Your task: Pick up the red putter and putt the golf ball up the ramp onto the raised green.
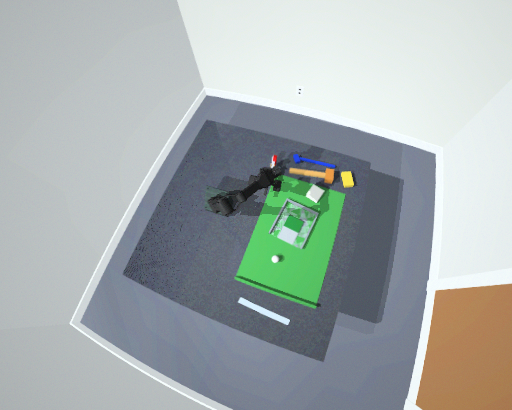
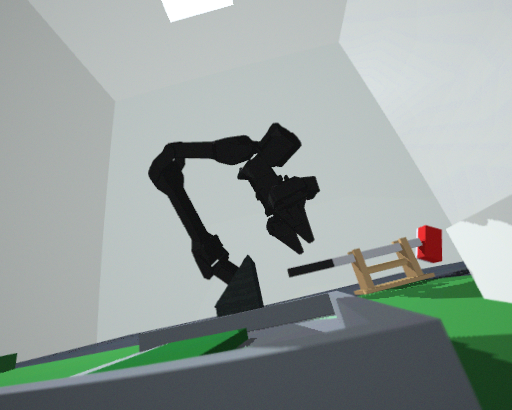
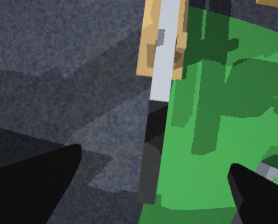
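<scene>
Right now my gripper tip is 3 cm past the red putter, 11 cm to the right of it and 4 cm above it. Round my gripper tip: blue tool 18 cm ahead, 35 cm to the left, 8 cm below; wooden putter stand 3 cm behind, 12 cm to the left, 6 cm below; white cube 28 cm ahead, 12 cm to the left, 7 cm below.
</scene>
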